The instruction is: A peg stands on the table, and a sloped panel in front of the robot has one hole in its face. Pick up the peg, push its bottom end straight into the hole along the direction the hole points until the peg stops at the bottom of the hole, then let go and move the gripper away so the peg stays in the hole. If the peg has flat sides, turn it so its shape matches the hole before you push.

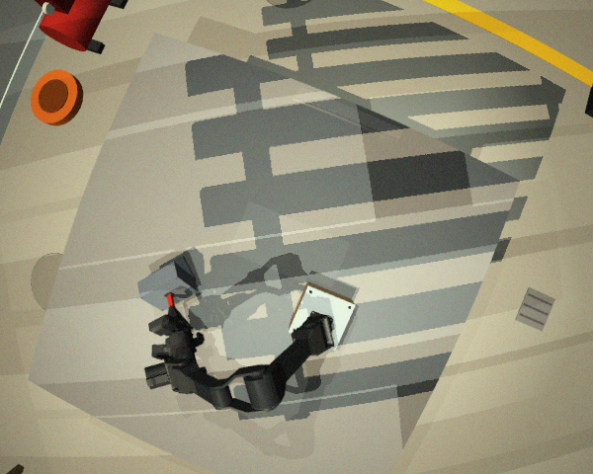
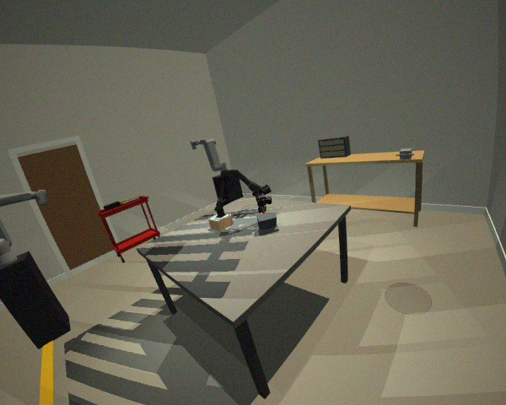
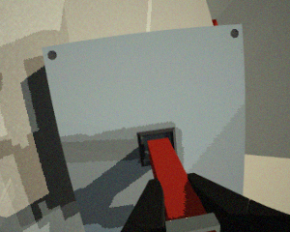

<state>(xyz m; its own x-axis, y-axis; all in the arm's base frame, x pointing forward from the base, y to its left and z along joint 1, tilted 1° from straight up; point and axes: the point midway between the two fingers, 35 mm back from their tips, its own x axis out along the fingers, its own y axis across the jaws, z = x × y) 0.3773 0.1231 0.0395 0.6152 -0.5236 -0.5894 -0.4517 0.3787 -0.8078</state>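
My gripper tip is 4 cm to the left of the grey sloped panel, 4 cm short of it and 4 cm above it. From my gripper tip the other things lie so: red square peg (1 cm to the left, 1 cm behind, 1 cm above).
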